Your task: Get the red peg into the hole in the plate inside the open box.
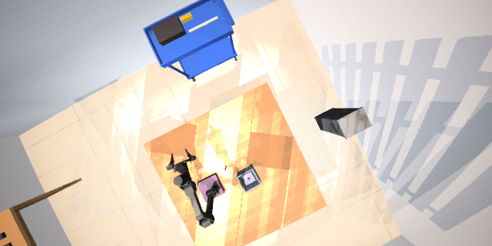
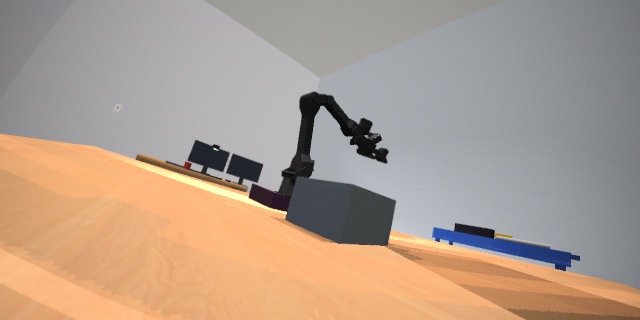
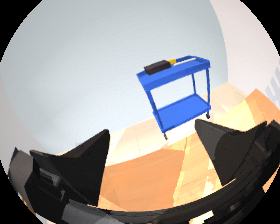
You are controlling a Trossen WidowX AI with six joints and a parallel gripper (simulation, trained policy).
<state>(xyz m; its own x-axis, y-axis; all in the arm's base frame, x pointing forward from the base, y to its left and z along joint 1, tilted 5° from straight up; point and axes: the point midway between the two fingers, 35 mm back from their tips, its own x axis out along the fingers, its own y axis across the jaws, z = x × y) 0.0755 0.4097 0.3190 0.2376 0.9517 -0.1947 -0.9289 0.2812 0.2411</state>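
Now: gripper tip 9 cm short of the red peg, 37 cm to the left of it and 29 cm above it. The rest, counted from my gripper tip: grey box (20 cm ahead, 56 cm to the right, 30 cm below); then pale plate (20 cm ahead, 56 cm to the right, 28 cm below).
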